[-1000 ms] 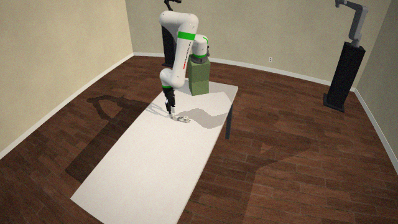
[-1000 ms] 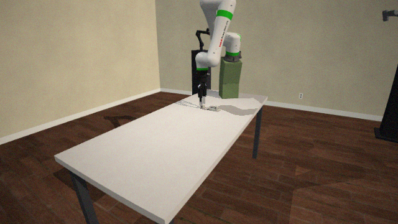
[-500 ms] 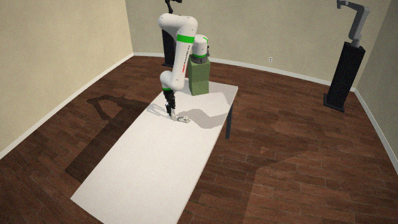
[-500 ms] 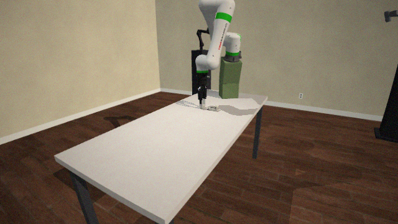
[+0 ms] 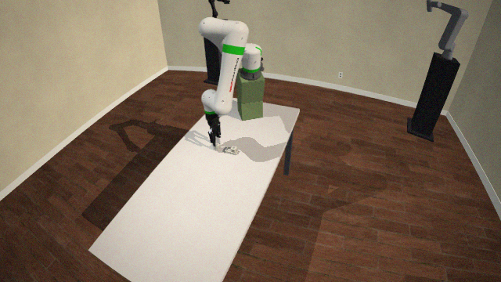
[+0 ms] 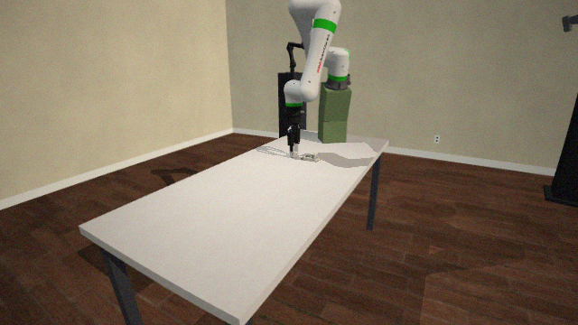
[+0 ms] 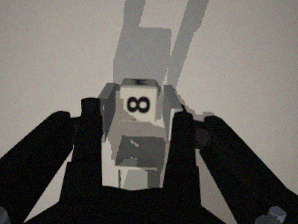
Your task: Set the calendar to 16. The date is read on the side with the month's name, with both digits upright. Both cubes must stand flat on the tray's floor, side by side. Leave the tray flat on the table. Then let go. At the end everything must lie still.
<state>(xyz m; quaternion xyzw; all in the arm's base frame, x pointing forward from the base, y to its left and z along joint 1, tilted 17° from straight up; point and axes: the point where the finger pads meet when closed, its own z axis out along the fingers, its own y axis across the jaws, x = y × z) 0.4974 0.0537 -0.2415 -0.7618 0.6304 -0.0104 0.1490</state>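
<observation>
The cube is 3 cm below my hand. From my hand the other things lie so: white calendar tray: 11 cm to the left, 3 cm below, 2 cm behind.
</observation>
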